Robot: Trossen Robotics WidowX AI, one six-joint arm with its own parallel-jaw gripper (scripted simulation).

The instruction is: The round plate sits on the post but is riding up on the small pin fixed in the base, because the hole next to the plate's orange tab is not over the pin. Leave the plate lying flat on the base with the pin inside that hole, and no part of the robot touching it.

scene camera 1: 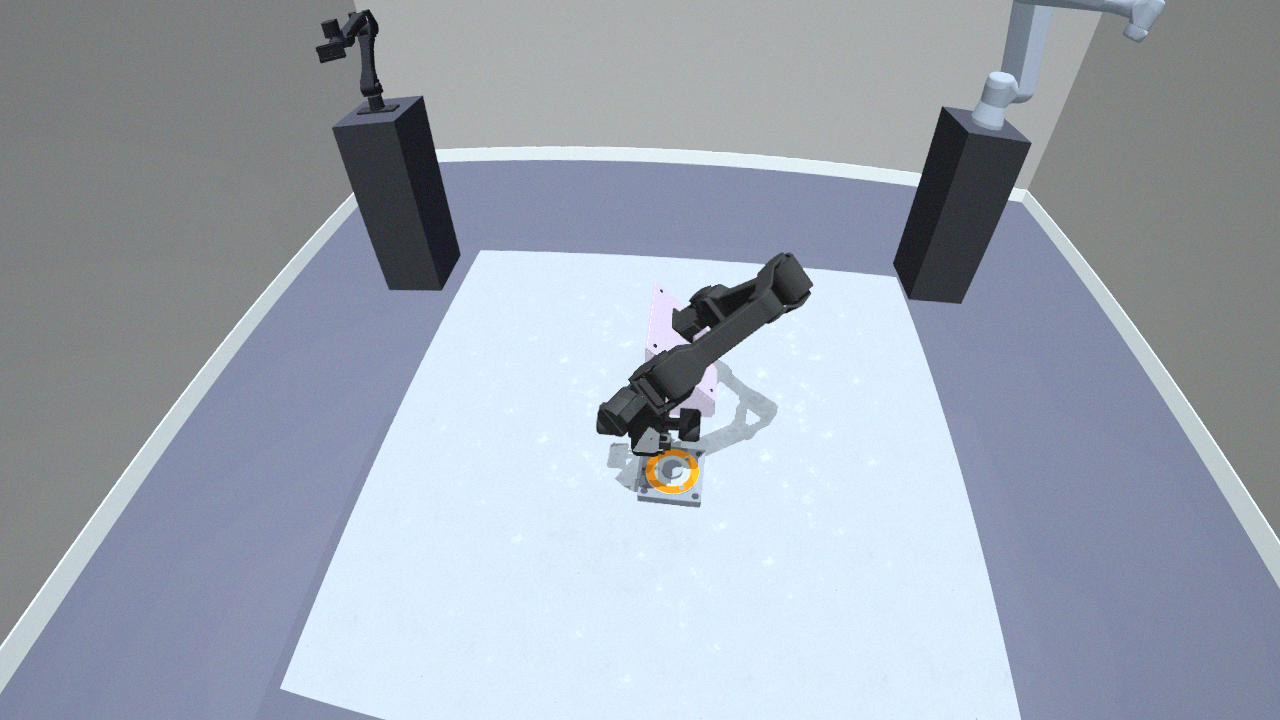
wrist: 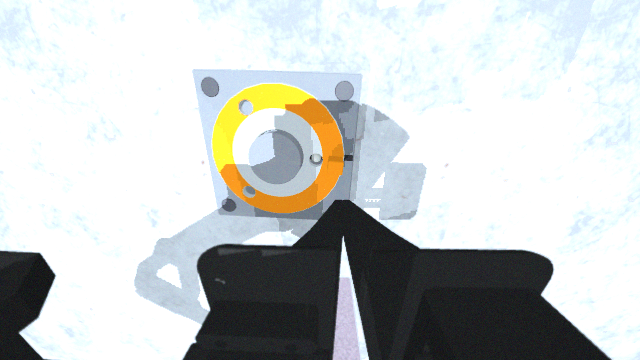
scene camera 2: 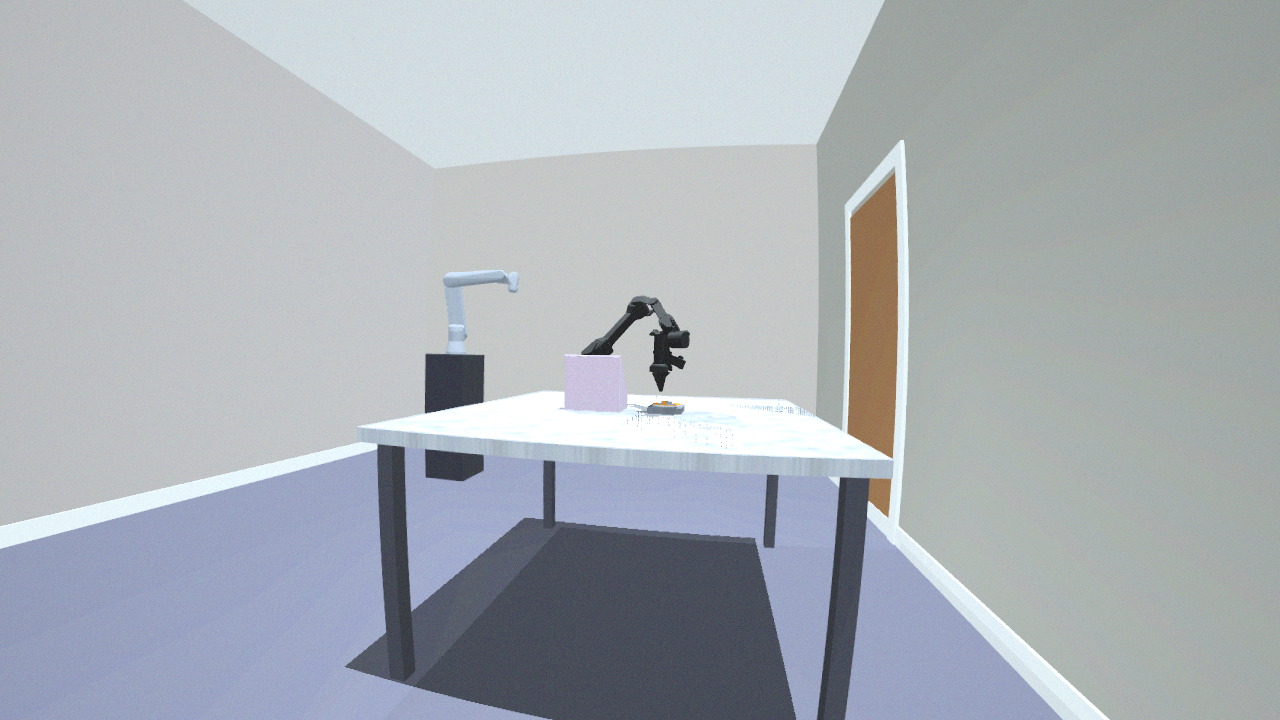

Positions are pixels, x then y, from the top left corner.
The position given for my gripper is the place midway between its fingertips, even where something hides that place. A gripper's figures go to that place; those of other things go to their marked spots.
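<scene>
My gripper (scene camera 1: 649, 447) is 106 cm from the lens, and there's a round plate (scene camera 1: 690, 475) that is 109 cm from the lens.
</scene>
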